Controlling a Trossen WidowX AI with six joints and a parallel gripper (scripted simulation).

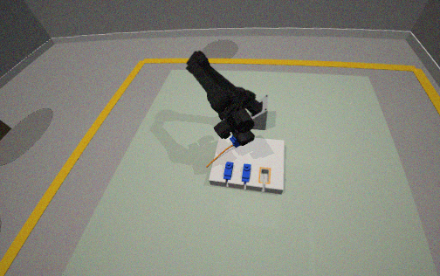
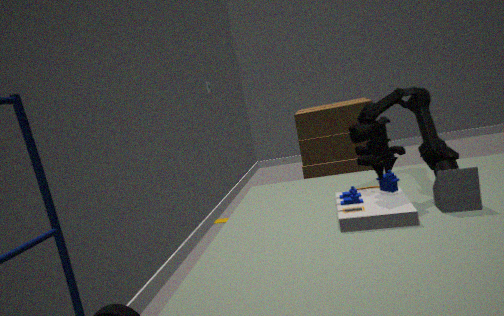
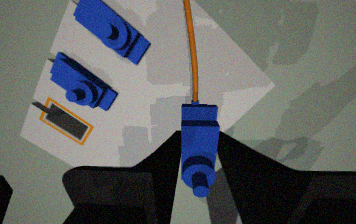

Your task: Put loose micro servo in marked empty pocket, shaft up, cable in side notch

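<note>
The robot deck is 9 cm below my gripper tip, 6 cm to the left of it and 2 cm ahead of it.
</note>
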